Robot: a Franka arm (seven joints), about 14 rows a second.
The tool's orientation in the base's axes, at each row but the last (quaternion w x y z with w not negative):
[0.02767, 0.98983, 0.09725, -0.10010]
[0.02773, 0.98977, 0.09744, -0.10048]
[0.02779, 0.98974, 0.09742, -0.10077]
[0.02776, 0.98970, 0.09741, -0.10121]
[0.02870, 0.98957, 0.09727, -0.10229]
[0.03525, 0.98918, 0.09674, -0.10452]
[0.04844, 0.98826, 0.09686, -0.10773]
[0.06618, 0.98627, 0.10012, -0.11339]
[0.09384, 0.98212, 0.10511, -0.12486]
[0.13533, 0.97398, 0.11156, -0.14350]
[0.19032, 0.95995, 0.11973, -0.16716]
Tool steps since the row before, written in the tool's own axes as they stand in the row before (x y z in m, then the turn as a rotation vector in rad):
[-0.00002, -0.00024, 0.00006, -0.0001, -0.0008, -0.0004]
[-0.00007, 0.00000, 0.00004, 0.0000, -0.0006, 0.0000]
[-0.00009, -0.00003, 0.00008, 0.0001, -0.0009, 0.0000]
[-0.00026, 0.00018, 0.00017, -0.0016, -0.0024, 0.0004]
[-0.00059, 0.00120, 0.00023, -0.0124, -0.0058, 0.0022]
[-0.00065, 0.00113, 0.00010, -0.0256, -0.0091, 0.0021]
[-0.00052, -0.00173, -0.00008, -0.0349, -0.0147, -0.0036]
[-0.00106, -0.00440, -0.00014, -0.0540, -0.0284, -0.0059]
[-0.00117, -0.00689, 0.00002, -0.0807, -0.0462, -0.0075]
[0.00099, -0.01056, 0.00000, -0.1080, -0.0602, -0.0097]
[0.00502, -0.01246, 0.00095, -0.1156, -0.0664, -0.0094]
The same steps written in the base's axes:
[-0.00008, 0.00023, -0.00006, -0.0002, 0.0008, 0.0004]
[-0.00007, -0.00002, -0.00002, -0.0001, 0.0006, 0.0000]
[-0.00011, 0.00001, -0.00006, -0.0001, 0.0009, -0.0001]
[-0.00025, -0.00024, -0.00011, -0.0021, 0.0020, -0.0001]
[-0.00037, -0.00130, -0.00006, -0.0135, 0.0032, 0.0002]
[-0.00042, -0.00123, 0.00010, -0.0268, 0.0040, 0.0030]
[-0.00083, 0.00160, 0.00006, -0.0357, 0.0085, 0.0102]
[-0.00192, 0.00410, -0.00009, -0.0563, 0.0186, 0.0154]
[-0.00270, 0.00640, -0.00080, -0.0853, 0.0312, 0.0212]
[-0.00178, 0.01009, -0.00275, -0.1139, 0.0401, 0.0285]
[0.00068, 0.01165, -0.00672, -0.1227, 0.0443, 0.0290]

